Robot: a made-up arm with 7 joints.
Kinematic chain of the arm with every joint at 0, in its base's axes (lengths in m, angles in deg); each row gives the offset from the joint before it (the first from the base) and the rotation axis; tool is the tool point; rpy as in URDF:
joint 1: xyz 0 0 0.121 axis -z
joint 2: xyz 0 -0.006 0.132 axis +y
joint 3: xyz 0 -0.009 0.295 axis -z
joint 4: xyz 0 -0.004 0.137 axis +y
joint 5: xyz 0 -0.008 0.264 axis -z
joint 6: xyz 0 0 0.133 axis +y
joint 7: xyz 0 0 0.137 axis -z
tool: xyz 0 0 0 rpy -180 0 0
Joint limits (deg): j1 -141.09..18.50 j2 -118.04..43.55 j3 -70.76..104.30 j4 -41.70..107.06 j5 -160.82..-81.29 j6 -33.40..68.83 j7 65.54..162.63
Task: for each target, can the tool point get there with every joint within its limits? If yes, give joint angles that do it. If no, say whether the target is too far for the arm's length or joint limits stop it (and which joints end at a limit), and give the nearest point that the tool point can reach.
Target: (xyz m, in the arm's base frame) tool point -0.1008 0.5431 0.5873
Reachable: yes | joints -74.36 5.27 -32.35 94.01 -133.27 -10.04 151.60
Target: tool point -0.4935 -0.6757 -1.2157
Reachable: no: too far | nearest point -0.3337 -0.4569 -0.4515 | short by 0.811 m
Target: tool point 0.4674 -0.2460 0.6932
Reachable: yes | joints -94.35 -69.40 52.29 91.08 -132.93 -2.64 118.15
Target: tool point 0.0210 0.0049 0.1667
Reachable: no: joint limits stop it (at a limit: joint 2, joint 4, joint 5, joint 6) | nearest point 0.4749 0.1108 0.0952 | short by 0.472 m
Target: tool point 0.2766 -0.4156 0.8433
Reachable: yes | joints -90.96 -70.47 39.31 71.44 -89.42 34.93 141.18
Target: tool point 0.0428 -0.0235 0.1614
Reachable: no: joint limits stop it (at a limit: joint 1, joint 2, joint 4, joint 5, joint 6) | nearest point 0.4665 -0.1402 0.0853 | short by 0.446 m
